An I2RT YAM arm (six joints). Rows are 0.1 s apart.
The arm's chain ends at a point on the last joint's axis. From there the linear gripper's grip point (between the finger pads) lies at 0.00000 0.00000 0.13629 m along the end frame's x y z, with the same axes.
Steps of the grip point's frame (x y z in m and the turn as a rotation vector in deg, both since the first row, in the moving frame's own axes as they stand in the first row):
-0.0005 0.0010 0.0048 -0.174 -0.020 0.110
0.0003 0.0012 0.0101 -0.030 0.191 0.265
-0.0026 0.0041 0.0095 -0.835 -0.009 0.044
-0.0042 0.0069 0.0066 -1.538 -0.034 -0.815
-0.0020 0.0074 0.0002 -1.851 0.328 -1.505
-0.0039 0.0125 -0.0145 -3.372 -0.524 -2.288
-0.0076 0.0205 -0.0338 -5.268 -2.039 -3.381
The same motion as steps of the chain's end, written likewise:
-0.0005 0.0006 0.0048 -0.174 -0.020 0.110
-0.0002 0.0011 0.0101 -0.030 0.191 0.265
-0.0026 0.0021 0.0095 -0.835 -0.009 0.044
-0.0041 0.0032 0.0066 -1.538 -0.034 -0.815
-0.0028 0.0030 0.0003 -1.851 0.328 -1.505
-0.0028 0.0045 -0.0143 -3.372 -0.524 -2.288
-0.0031 0.0079 -0.0331 -5.268 -2.039 -3.381

